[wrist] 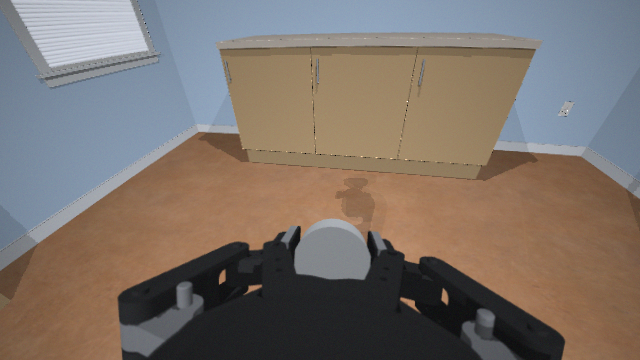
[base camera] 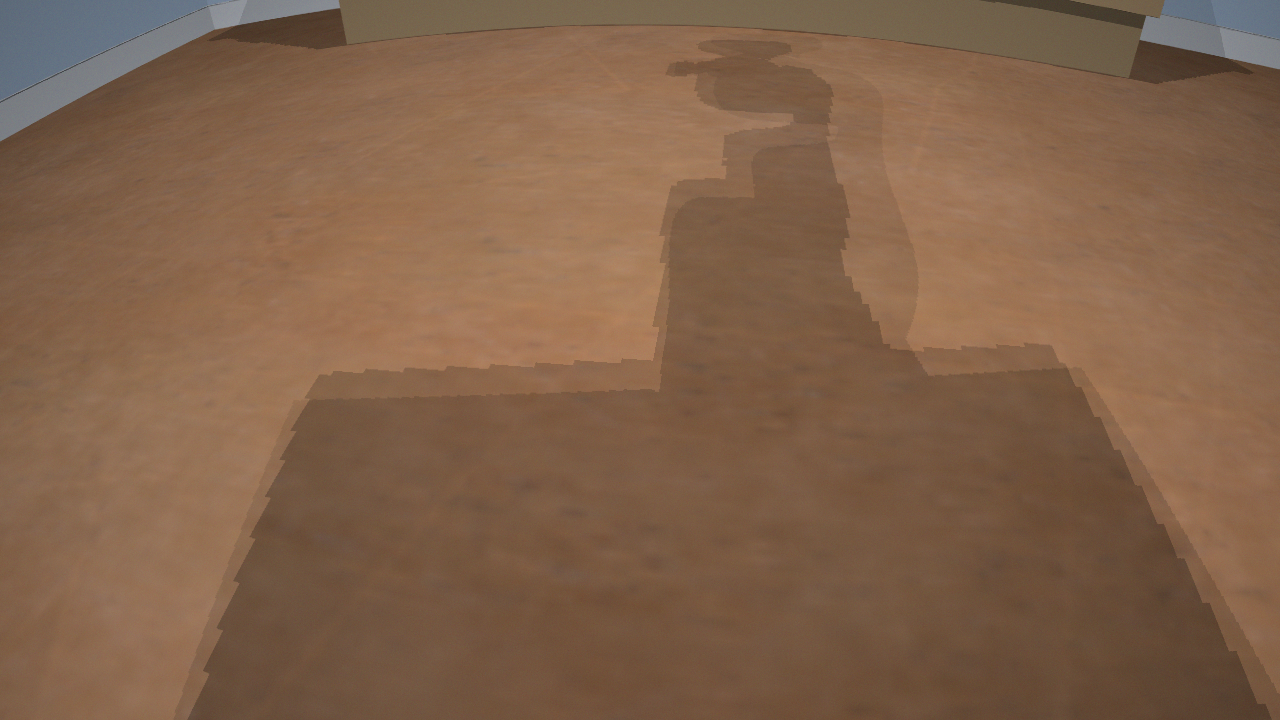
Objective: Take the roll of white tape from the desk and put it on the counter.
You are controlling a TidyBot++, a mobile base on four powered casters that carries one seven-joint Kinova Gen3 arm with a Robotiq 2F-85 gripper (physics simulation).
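Places are measured from the arm's base along level axes (x ahead, y left, z up), in metres.
Pixels of known places: gripper, between the fingertips: [wrist: 333,241].
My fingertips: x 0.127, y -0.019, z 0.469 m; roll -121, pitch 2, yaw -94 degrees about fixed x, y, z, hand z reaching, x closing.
Note:
Behind a point stands the place of what it marks.
In the wrist view, my gripper [wrist: 333,241] {x 0.127, y -0.019, z 0.469 m} is shut on the roll of white tape [wrist: 332,252] {x 0.107, y -0.018, z 0.482 m}, a pale round disc between the two finger pads. Its lower part is hidden behind the gripper's body. The counter [wrist: 380,41] {x 1.461, y -0.308, z 0.497 m} has a thin grey top over a tan cabinet with three doors. It stands ahead against the blue wall, some floor away from the gripper. In the base camera view, the low front of the counter's cabinet [base camera: 626,13] {x 1.592, y -0.002, z -0.371 m} shows at the top edge. The desk does not show in either view.
A window with white blinds [wrist: 85,30] {x 1.697, y 1.566, z 0.630 m} is on the left wall. A wall outlet [wrist: 566,108] {x 1.808, y -1.933, z 0.008 m} is to the right of the counter. The brown floor [base camera: 447,268] {x 0.653, y 0.174, z -0.396 m} [wrist: 200,200] {x 1.188, y 0.866, z -0.396 m} lies between the robot and the cabinet, with the robot's shadow [base camera: 751,295] {x 0.589, y -0.094, z -0.396 m} on it.

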